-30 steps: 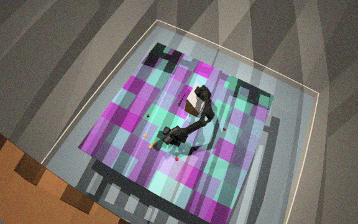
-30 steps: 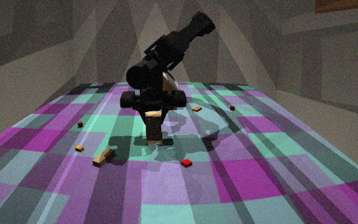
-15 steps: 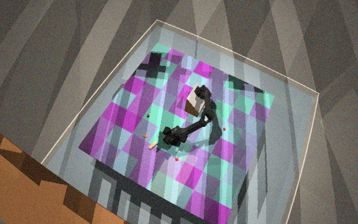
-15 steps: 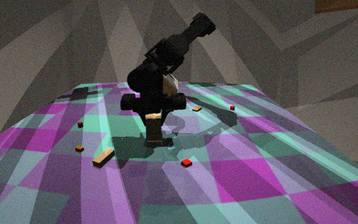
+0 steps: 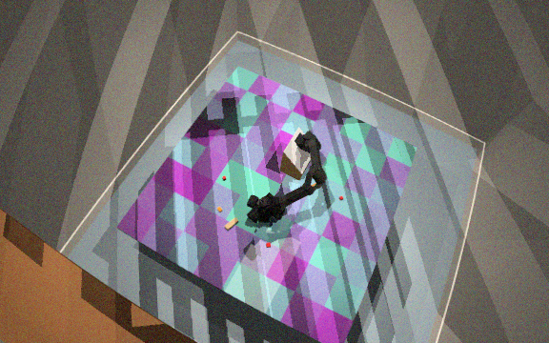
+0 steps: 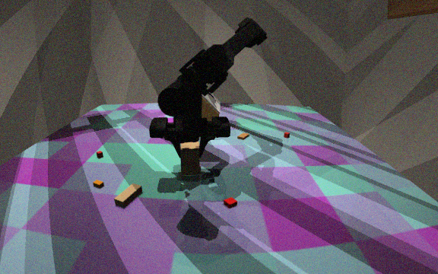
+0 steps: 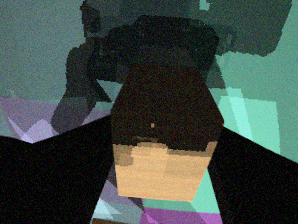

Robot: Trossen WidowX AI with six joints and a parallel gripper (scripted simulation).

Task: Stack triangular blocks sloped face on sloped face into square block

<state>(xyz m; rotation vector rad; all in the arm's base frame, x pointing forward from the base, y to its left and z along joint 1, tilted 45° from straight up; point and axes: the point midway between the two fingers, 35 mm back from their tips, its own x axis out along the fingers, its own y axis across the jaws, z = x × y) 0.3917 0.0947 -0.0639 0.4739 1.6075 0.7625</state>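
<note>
Right now my gripper tip is 1 cm short of the brown triangular block and 1 cm below it. Also, from my gripper tip: brown piece 27 cm behind, 15 cm to the left, 4 cm below; orange cube 11 cm ahead, 22 cm to the right, 4 cm below; long tan block 15 cm ahead, 12 cm to the right, 3 cm below.
</note>
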